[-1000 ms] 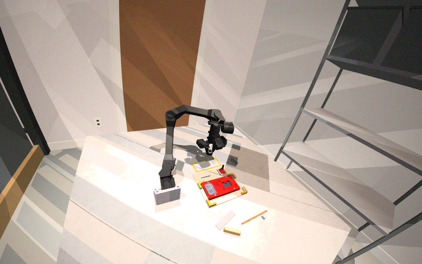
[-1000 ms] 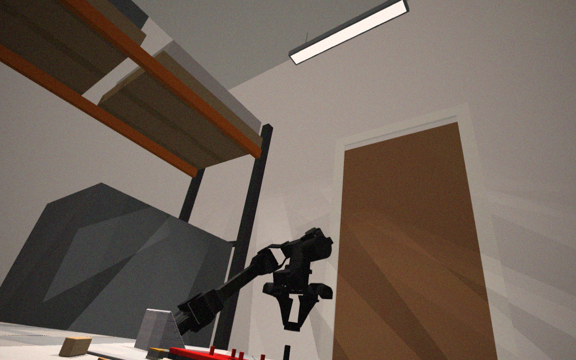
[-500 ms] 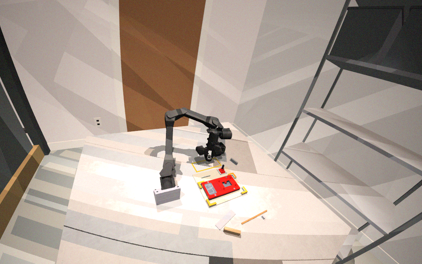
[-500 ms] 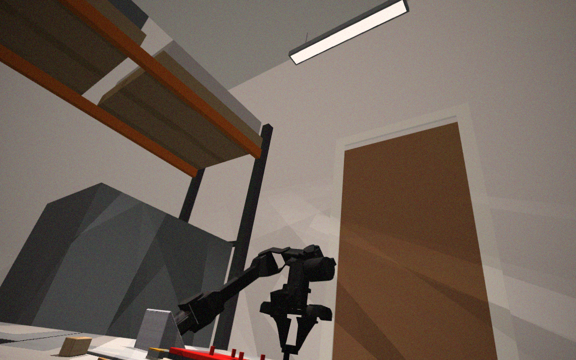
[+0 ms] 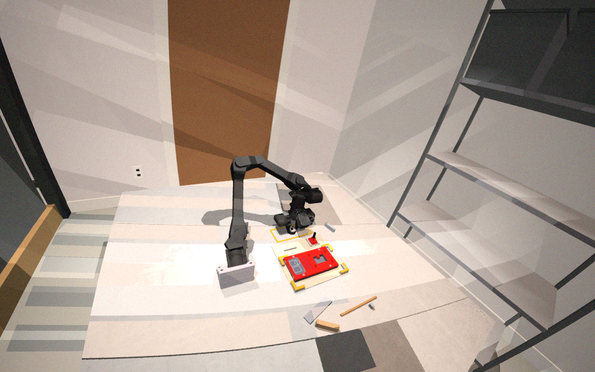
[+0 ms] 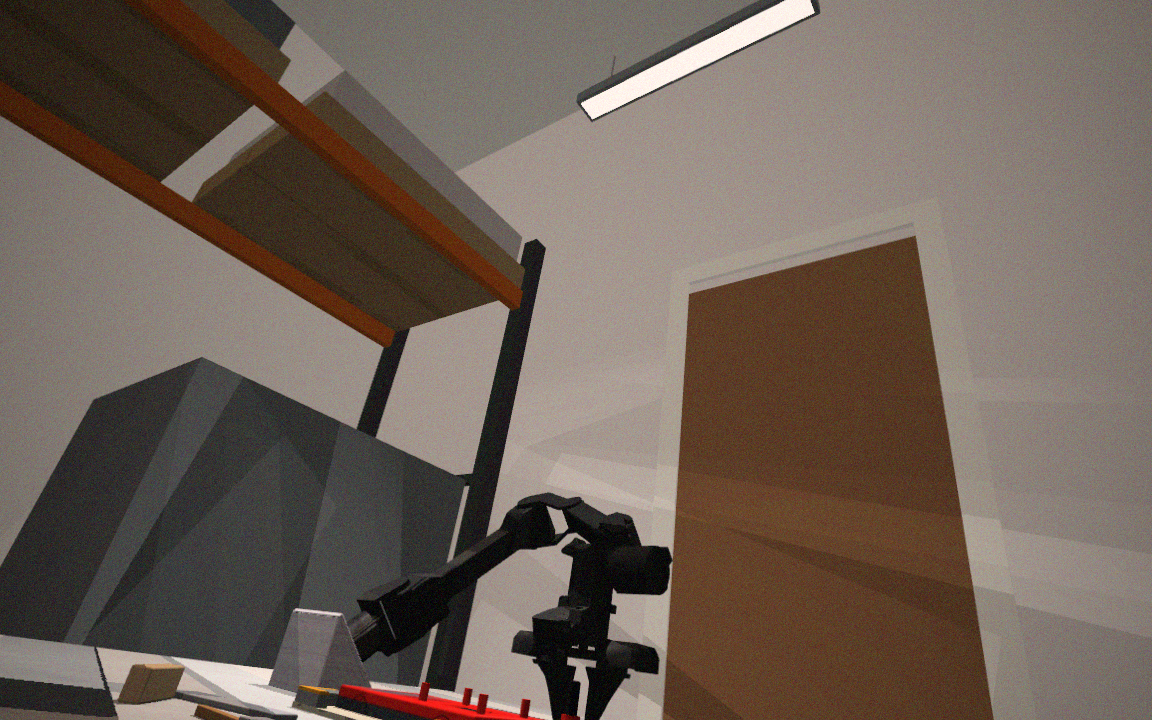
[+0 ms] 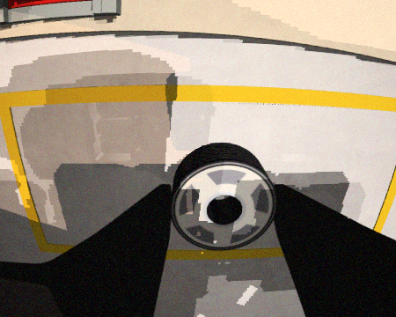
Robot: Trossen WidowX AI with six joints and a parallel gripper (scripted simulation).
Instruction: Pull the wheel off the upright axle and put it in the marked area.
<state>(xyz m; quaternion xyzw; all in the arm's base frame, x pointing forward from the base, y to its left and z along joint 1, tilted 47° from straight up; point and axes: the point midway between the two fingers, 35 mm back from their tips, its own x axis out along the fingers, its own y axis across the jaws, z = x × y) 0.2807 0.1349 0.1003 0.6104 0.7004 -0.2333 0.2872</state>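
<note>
The wheel is right at my gripper tip. Also, from my gripper tip: wood block 44 cm to the right, 5 cm behind; then wooden stick 42 cm to the right, 10 cm ahead, 1 cm below.
</note>
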